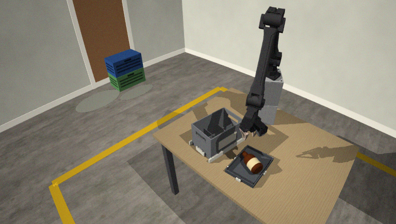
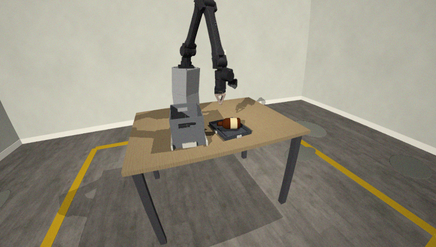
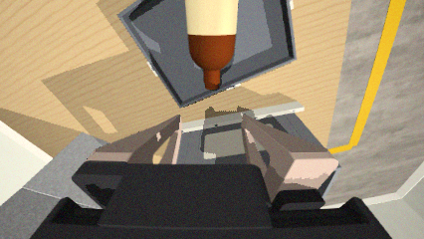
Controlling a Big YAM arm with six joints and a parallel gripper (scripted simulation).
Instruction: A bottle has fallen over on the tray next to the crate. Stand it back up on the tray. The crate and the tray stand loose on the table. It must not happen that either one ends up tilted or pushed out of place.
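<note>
The brown bottle is 150 mm below my hand, 50 mm to the left of it and 10 mm ahead of it. Also, from my hand: dark tray (180 mm below, 50 mm to the left, 20 mm ahead); grey crate (230 mm to the right, 110 mm below, 10 mm ahead).
</note>
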